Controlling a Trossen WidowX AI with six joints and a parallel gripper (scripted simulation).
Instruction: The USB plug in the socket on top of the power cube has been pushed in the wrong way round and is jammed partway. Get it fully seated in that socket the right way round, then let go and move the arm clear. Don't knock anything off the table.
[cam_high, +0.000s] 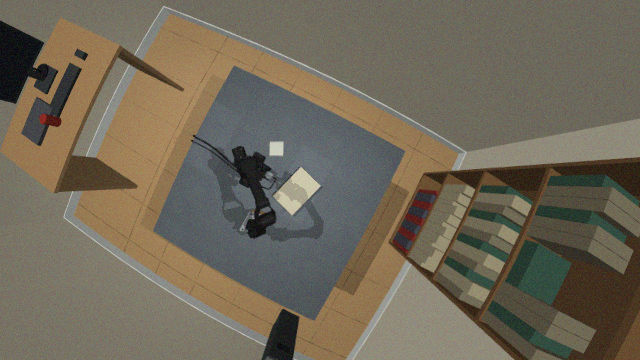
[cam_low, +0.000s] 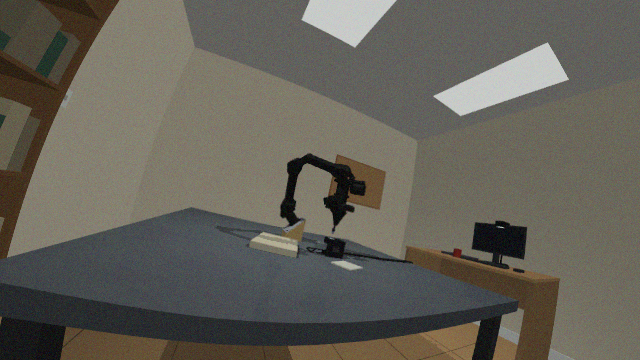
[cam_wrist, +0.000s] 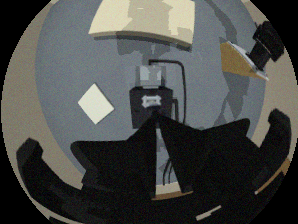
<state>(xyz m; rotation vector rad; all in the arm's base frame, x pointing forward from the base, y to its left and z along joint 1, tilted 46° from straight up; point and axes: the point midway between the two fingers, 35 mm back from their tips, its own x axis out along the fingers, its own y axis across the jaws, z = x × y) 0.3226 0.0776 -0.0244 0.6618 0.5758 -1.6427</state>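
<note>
The usb plug is 2 cm below my gripper tip. Also, from my gripper tip: cream book (3 cm behind, 24 cm to the right, 12 cm below); white card (16 cm ahead, 1 cm to the right, 13 cm below).
</note>
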